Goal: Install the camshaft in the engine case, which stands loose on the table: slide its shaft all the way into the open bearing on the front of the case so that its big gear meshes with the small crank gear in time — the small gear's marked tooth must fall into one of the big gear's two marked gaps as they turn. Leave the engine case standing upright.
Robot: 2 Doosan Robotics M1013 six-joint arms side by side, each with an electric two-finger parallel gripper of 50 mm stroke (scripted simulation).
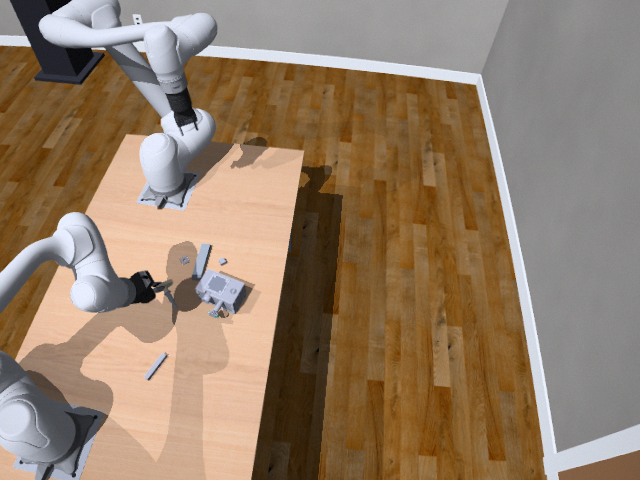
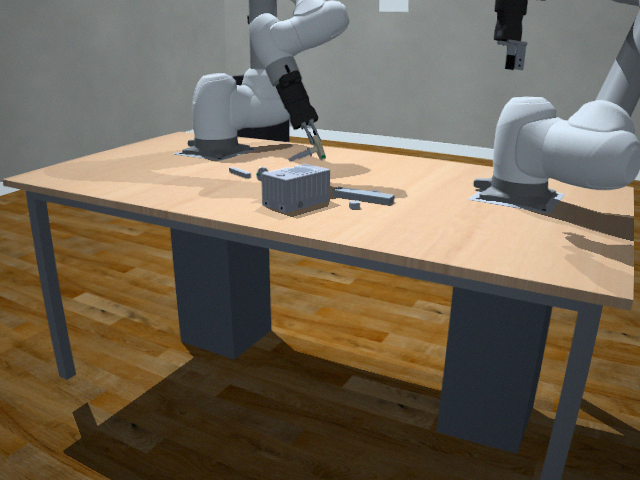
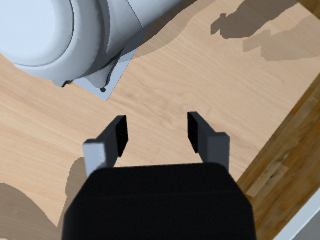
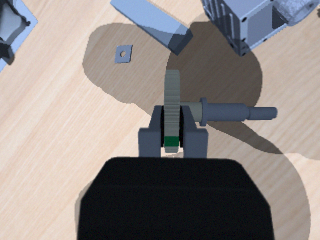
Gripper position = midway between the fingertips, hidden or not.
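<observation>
A grey engine case is visible in image 2 (image 2: 295, 188) and in image 1 (image 1: 219, 289); a camshaft (image 4: 202, 111) is also visible. I see my right gripper (image 2: 316, 142) (image 4: 171, 118), as well as my left gripper (image 3: 157, 126).
</observation>
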